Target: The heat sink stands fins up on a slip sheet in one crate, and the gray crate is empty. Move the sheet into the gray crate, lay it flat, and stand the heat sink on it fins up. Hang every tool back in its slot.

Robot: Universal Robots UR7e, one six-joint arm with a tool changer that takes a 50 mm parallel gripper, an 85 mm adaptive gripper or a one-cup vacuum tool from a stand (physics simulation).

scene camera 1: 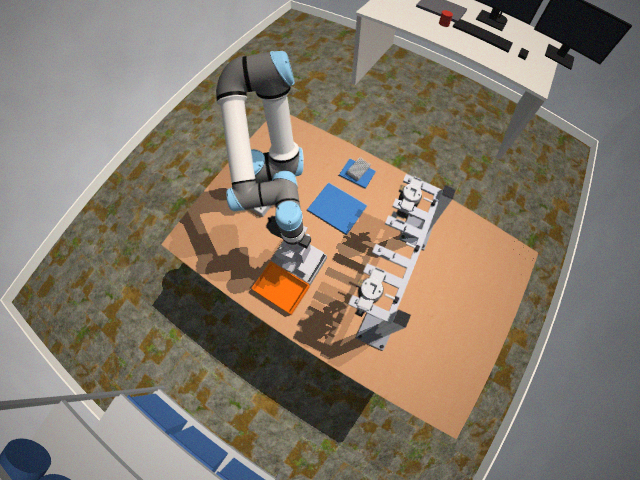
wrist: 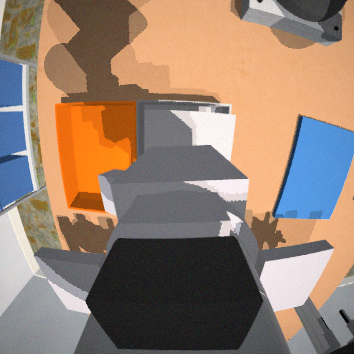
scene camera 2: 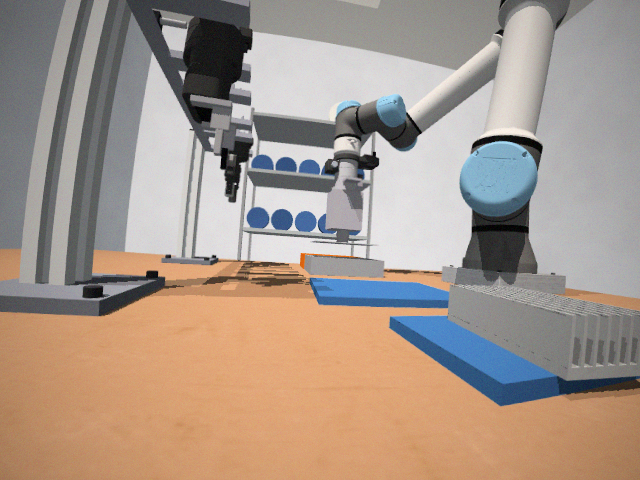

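Where they show: hand at its tool point: [scene camera 2: 345, 179]; arm's base at its link origin: [scene camera 2: 497, 270].
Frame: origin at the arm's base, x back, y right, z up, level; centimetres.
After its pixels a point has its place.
My one-cup vacuum tool [scene camera 2: 342, 236] {z 6.0, x -32.2, y 18.5 cm} is on the arm and holds the thin pale slip sheet [scene camera 1: 311, 261] {z 4.3, x -37.5, y 20.0 cm} [scene camera 2: 356, 243] {z 4.3, x -29.4, y 15.3 cm} [wrist: 215, 132] {z 4.3, x -26.5, y 15.9 cm} about level from above. The sheet hangs a little above the gray crate [scene camera 2: 346, 266] {z -1.5, x -32.4, y 13.3 cm} [wrist: 227, 107] {z -0.4, x -23.0, y 13.2 cm} and covers most of its opening; it looks slightly offset from the rim in the wrist view. The cup's contact is hidden there by the tool body. The heat sink [scene camera 1: 358, 168] {z -0.5, x -34.6, y -30.2 cm} [scene camera 2: 511, 322] {z -1.2, x -37.9, y -31.8 cm} stands fins up on a small blue mat [scene camera 1: 367, 181] {z -2.9, x -40.8, y -27.3 cm} [scene camera 2: 465, 356] {z -2.9, x -41.3, y -31.8 cm}, away from the crates.
The orange crate [scene camera 1: 281, 290] {z -3.6, x -31.2, y 34.5 cm} [wrist: 95, 155] {z -3.6, x -30.7, y 35.7 cm} is empty and stands against the gray crate. A larger blue mat [scene camera 1: 336, 207] {z -2.9, x -34.2, y -8.6 cm} [scene camera 2: 377, 292] {z -2.9, x -37.2, y -13.0 cm} [wrist: 317, 170] {z -2.9, x -33.5, y -7.8 cm} lies between crates and heat sink. The tool stand [scene camera 1: 379, 338] {z -2.7, x -74.8, y 33.8 cm} [scene camera 2: 51, 299] {z -2.8, x -67.6, y -22.3 cm} carries two grippers [scene camera 1: 412, 193] [scene camera 1: 371, 288].
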